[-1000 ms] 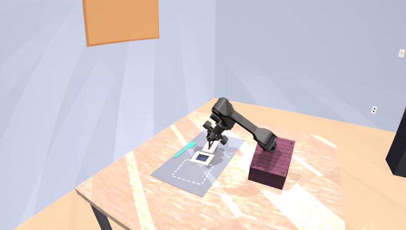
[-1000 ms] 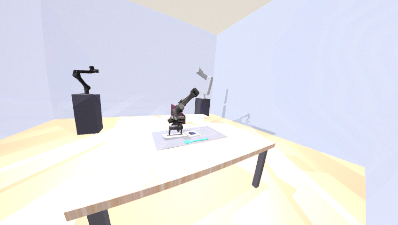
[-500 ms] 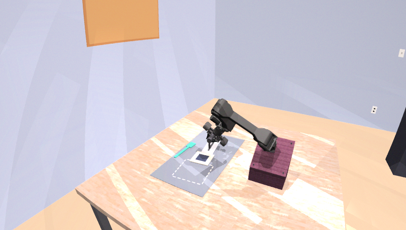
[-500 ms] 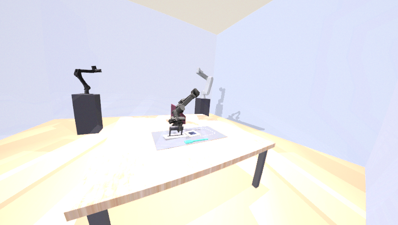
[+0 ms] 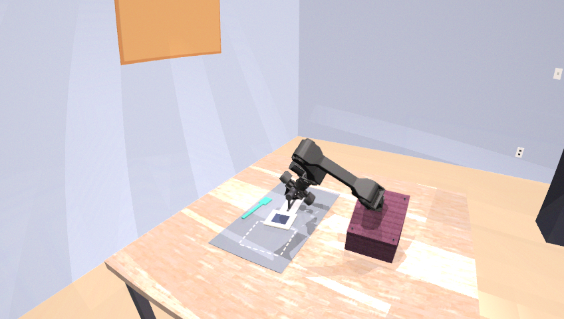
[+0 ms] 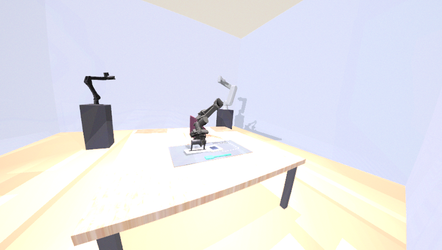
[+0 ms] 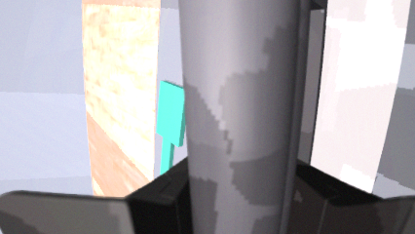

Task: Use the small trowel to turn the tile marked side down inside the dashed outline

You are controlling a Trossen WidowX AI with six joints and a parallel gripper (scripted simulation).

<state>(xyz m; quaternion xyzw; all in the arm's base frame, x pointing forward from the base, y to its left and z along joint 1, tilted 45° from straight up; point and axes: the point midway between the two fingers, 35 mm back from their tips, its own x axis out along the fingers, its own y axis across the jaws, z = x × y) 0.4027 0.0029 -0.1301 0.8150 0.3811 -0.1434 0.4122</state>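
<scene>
Now: the grey mat 9 cm to the left of my gripper tip, 7 cm below it and 2 cm behind it. Round my gripper tip: small trowel 2 cm behind, 1 cm below; white tile 12 cm to the left, 5 cm below, 3 cm behind; teal flat tool 12 cm ahead, 7 cm to the left, 5 cm below.
</scene>
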